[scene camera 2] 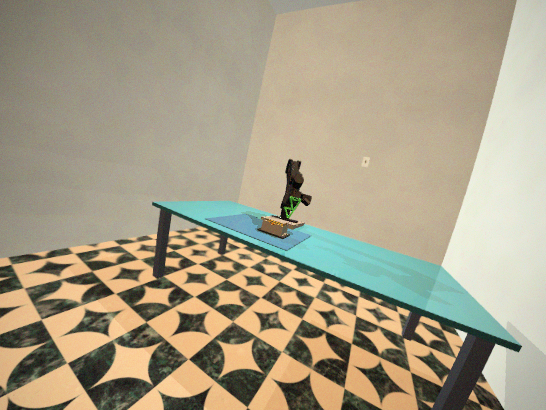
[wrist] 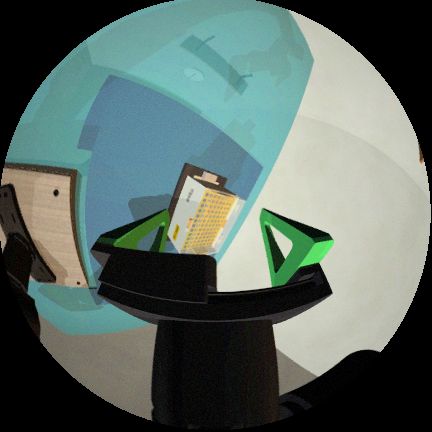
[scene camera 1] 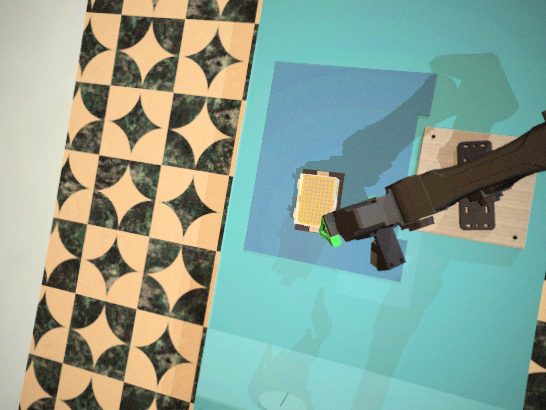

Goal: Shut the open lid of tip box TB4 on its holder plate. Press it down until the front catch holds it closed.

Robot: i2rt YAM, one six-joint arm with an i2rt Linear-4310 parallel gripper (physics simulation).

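Seen in the pictures: gripper, fingertip midpoint: (scene camera 2: pixel 290 214) (wrist: pixel 214 213); arm's base, origin of the base link: (scene camera 2: pixel 284 219).
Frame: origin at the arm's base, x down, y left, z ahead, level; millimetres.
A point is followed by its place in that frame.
Note:
Tip box TB4 (scene camera 2: pixel 273 228) @[x -20, y 33, z 398 mm] (wrist: pixel 187 202) @[x -21, y 59, z 315 mm] sits upright on its dark holder plate (scene camera 1: pixel 341 181) @[x 8, y -21, z 298 mm] (wrist: pixel 181 181) @[x 8, y 82, z 313 mm]. Its clear lid (scene camera 1: pixel 316 197) @[x -61, y 21, z 349 mm] (wrist: pixel 212 220) @[x -62, y 49, z 338 mm] lies down over the orange tip rack, looking flat or nearly flat. I cannot tell whether the front catch holds it. The white front wall faces the arm's base. My gripper (scene camera 1: pixel 328 231) @[x -98, y 87, z 296 mm] (wrist: pixel 214 213) @[x -98, y 87, z 296 mm] is open, with its green fingers wide apart and nothing held. In scene camera 1 it is over the box's lower right corner; in the wrist view one finger overlaps the box's front edge. Contact with the lid cannot be made out.
The box's plate stands on a blue mat (scene camera 1: pixel 300 110) @[x 16, y -207, z 401 mm] (wrist: pixel 135 135) @[x 16, y 143, z 228 mm] on the turquoise table (scene camera 1: pixel 280 310) @[x 18, y 304, z 459 mm] (scene camera 2: pixel 370 255) @[x 19, y 563, z 237 mm]. The wooden base board (scene camera 1: pixel 440 215) @[x -7, y 66, z 74 mm] (wrist: pixel 47 215) @[x -7, y 47, z 95 mm] is to the right in scene camera 1. The table edge runs beyond the box's far side.

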